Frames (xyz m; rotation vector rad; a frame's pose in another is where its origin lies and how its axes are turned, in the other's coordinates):
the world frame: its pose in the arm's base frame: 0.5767 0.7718 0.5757 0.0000 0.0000 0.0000
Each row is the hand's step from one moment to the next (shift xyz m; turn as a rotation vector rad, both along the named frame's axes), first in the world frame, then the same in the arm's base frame.
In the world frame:
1: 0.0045 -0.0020 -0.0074 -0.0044 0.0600 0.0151
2: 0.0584 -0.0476 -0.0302 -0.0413 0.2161 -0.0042
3: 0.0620 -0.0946 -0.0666 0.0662 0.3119 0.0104
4: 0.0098 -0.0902 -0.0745 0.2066 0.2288 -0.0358
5: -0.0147 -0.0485 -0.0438 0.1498 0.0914 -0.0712
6: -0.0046 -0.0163 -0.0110 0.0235 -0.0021 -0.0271
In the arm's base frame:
1: 0.0045 -0.0020 -0.0074 -0.0044 0.0600 0.0151
2: 0.0584 -0.0476 -0.0302 -0.0413 0.2161 -0.0042
3: 0.0620 -0.0946 -0.0666 0.0662 0.3119 0.0104
4: 0.0098 -0.0902 -0.0745 0.2066 0.2288 -0.0358
5: -0.0147 -0.0485 -0.0438 0.1498 0.0914 -0.0712
6: -0.0046 -0.0163 -0.0110 0.0235 -0.0021 -0.0271

